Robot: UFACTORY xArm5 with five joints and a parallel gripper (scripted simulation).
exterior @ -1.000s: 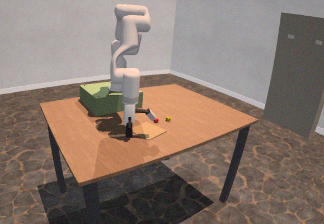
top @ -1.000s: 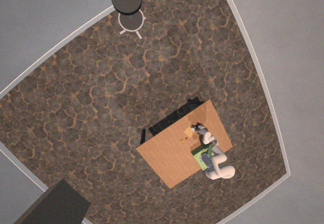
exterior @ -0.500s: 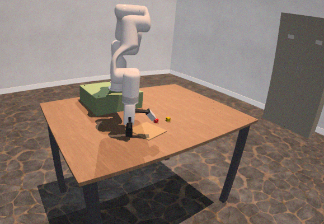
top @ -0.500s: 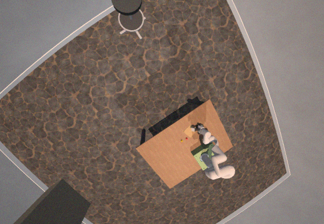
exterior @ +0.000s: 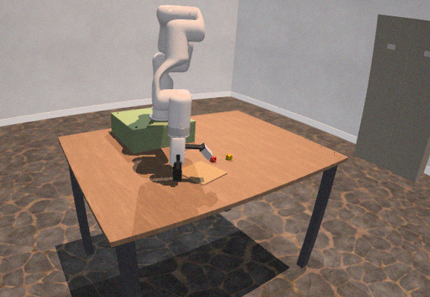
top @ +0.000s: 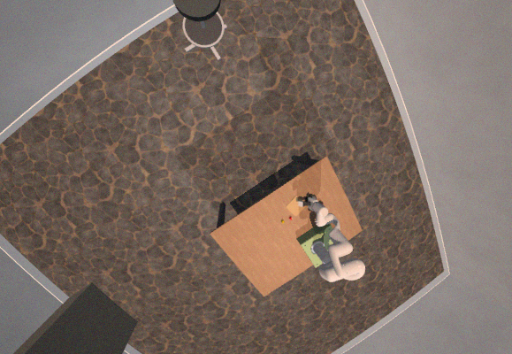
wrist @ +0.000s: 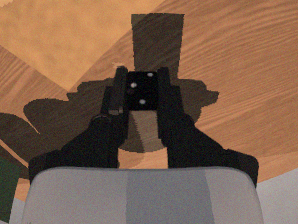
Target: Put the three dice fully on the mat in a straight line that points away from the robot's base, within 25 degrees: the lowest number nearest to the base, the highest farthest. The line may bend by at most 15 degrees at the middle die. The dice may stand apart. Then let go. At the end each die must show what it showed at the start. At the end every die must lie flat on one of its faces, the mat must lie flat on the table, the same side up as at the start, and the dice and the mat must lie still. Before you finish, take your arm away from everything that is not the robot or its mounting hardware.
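The tan mat is 110 mm to the left of my hand and 20 mm below it. Also, from my hand: black die: 10 mm below; red die: 60 mm behind, 210 mm to the left, 10 mm below; yellow die: 40 mm behind, 280 mm to the left, 10 mm below.
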